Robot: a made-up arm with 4 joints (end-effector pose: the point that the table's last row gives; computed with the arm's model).
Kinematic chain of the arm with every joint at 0, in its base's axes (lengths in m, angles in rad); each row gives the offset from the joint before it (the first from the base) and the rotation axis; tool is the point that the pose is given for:
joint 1: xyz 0 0 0.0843 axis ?
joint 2: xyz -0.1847 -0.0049 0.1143 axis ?
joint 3: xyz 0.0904 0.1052 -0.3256 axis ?
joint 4: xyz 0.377 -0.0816 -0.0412 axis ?
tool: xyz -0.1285 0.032 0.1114
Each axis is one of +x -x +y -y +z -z.
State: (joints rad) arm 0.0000 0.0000 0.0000 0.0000
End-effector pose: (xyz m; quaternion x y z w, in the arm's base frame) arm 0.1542 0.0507 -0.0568 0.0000 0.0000 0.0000 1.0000
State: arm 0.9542 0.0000 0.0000 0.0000
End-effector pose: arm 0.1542 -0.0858 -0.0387 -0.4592 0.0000 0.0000 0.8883
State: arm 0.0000 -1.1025 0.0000 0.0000
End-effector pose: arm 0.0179 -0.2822 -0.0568 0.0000 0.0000 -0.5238 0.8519
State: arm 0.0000 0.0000 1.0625 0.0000
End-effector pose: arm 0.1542 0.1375 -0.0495 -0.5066 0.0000 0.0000 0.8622
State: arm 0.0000 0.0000 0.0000 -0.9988
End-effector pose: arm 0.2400 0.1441 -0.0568 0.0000 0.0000 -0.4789 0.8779
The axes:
joint 1: -x
joint 2: +z
joint 3: -x
joint 4: +z

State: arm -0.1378 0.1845 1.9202 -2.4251
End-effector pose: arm 0.3579 0.3049 -0.0908 -0.1977 -0.7530 -0.5694 0.2639
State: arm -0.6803 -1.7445 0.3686 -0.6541
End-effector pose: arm -0.1025 -0.2221 -0.2932 -0.0287 0.3952 -0.8318 0.3887
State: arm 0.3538 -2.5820 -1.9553 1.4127
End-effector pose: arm -0.4751 -0.4518 -0.2032 -0.4197 -0.7974 -0.1708 0.3985
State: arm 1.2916 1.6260 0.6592 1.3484
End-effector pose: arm -0.1974 0.0789 -0.3122 0.3035 -0.5317 -0.7799 0.1298
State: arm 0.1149 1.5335 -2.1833 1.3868
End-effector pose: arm -0.3331 0.3628 -0.3773 0.8806 0.0912 0.4537 0.1016
